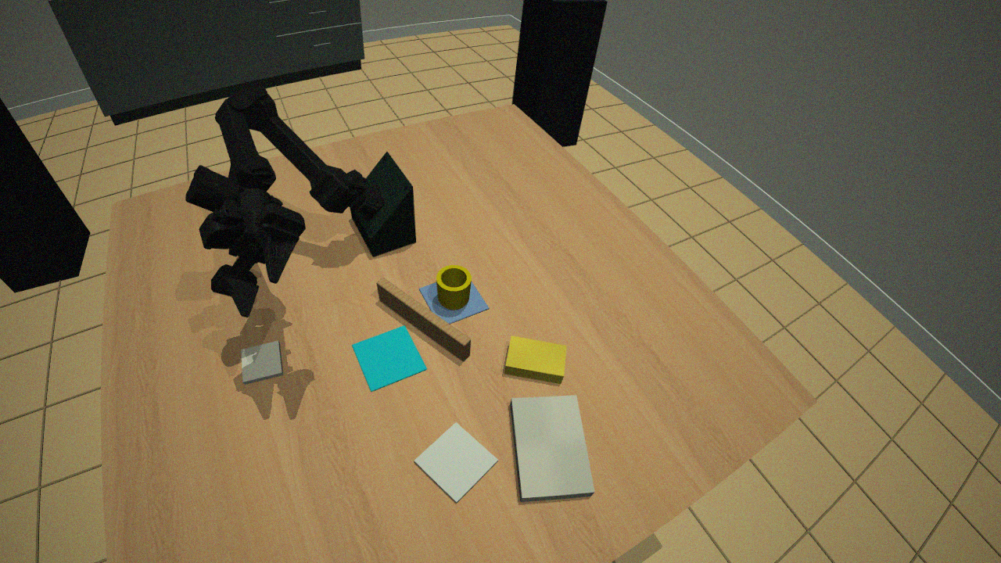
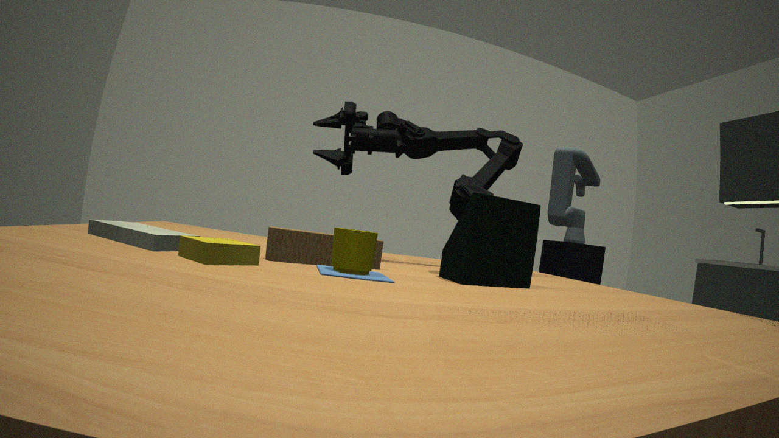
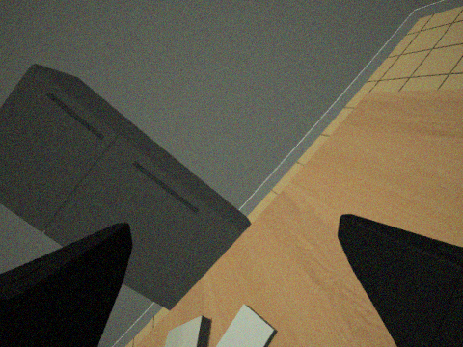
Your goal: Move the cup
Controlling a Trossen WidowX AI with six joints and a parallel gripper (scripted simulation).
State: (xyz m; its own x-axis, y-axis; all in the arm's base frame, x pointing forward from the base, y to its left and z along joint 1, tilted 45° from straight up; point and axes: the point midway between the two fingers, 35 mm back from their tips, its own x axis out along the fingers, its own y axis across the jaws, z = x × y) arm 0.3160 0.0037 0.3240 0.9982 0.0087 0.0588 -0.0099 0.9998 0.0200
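Now: the yellow cup 13 cm behind my gripper tip, 33 cm to the left of it and 24 cm below it. The rest, counted from my gripper tip: cyan pad: 3 cm behind, 17 cm to the left, 29 cm below; then wooden bar: 8 cm behind, 25 cm to the left, 26 cm below; then red marble: 11 cm behind, 35 cm to the left, 26 cm below.
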